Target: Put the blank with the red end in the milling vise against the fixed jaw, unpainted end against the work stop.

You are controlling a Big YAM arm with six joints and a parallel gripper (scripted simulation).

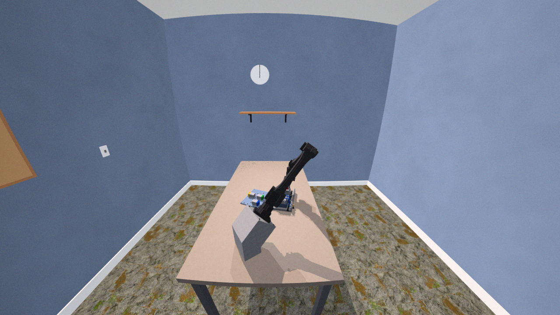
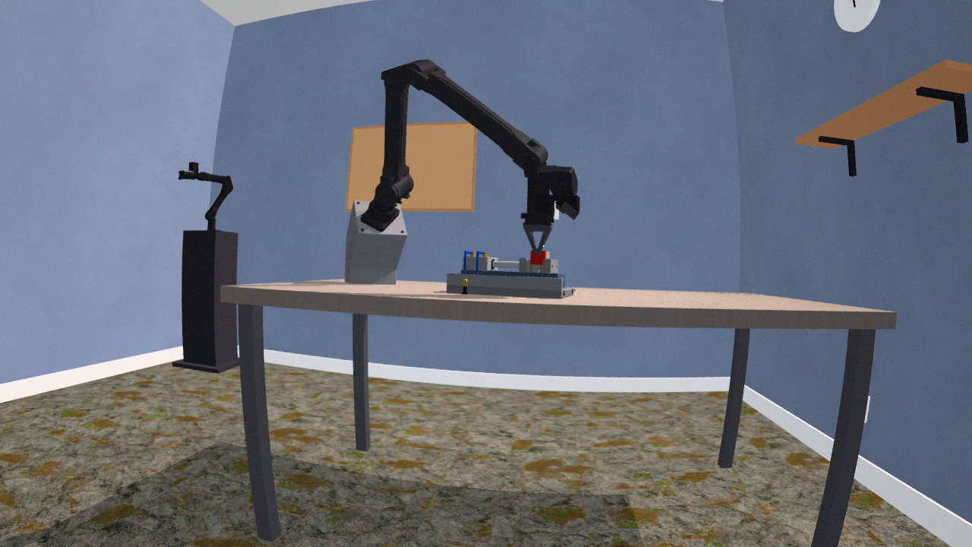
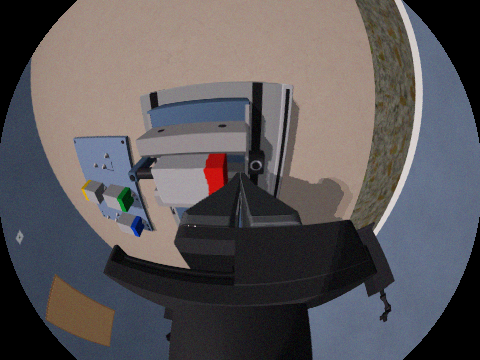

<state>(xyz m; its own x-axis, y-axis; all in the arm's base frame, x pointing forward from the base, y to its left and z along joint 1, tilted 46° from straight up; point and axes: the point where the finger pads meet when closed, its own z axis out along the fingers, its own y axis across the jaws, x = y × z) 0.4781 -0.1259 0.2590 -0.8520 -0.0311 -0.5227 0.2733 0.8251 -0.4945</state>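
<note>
The work stop lies 9 cm to the left of my hand, 2 cm below it and 2 cm ahead of it. The rest, counted from my hand: green-ended blank (28 cm to the left, 9 cm below, 2 cm behind); then blue plate (32 cm to the left, 11 cm below); then vise (7 cm to the left, 7 cm below, 6 cm behind).
</note>
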